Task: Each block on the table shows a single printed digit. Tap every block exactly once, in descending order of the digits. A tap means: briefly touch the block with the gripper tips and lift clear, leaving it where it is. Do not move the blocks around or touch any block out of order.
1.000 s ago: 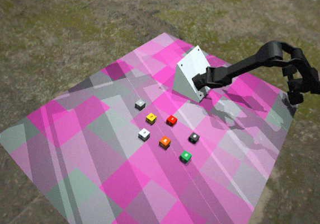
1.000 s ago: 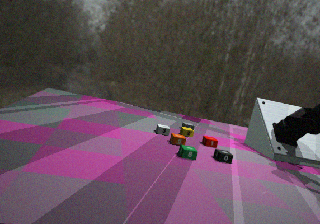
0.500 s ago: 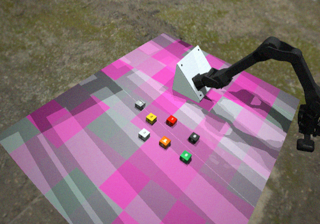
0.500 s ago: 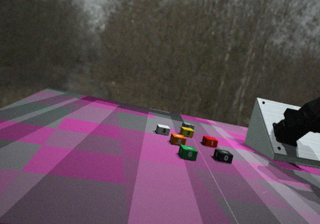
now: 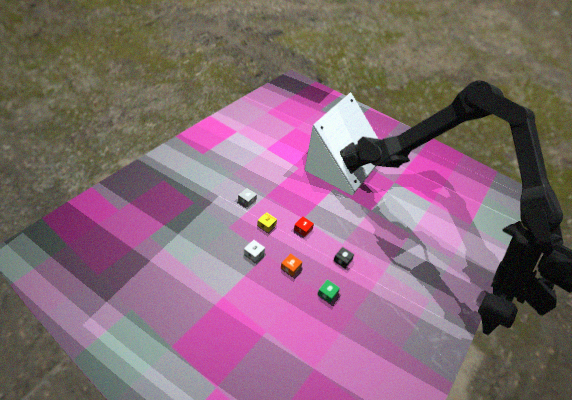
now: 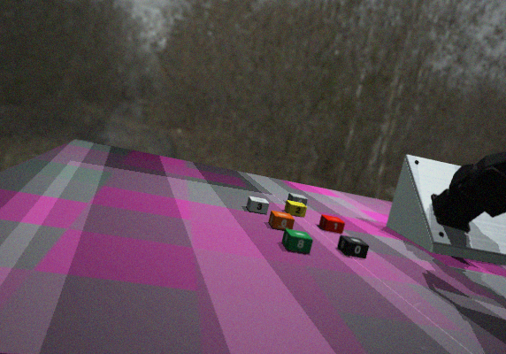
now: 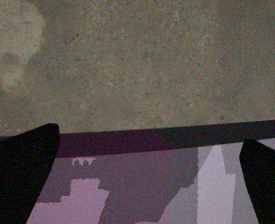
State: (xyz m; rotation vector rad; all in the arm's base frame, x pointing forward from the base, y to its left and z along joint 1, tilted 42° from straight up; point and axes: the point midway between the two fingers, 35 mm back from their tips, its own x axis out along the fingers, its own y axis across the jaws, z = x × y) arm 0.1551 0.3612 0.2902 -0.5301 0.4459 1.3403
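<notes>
Now: the green block 30 cm to the right of my gripper tip, 16 cm ahead of it and 1 cm below it. The rest, counted from my gripper tip: black block (33 cm to the right, 7 cm ahead, 1 cm below); then red block (44 cm to the right, 6 cm ahead, 1 cm below); then orange block (40 cm to the right, 16 cm ahead, 1 cm below).
</notes>
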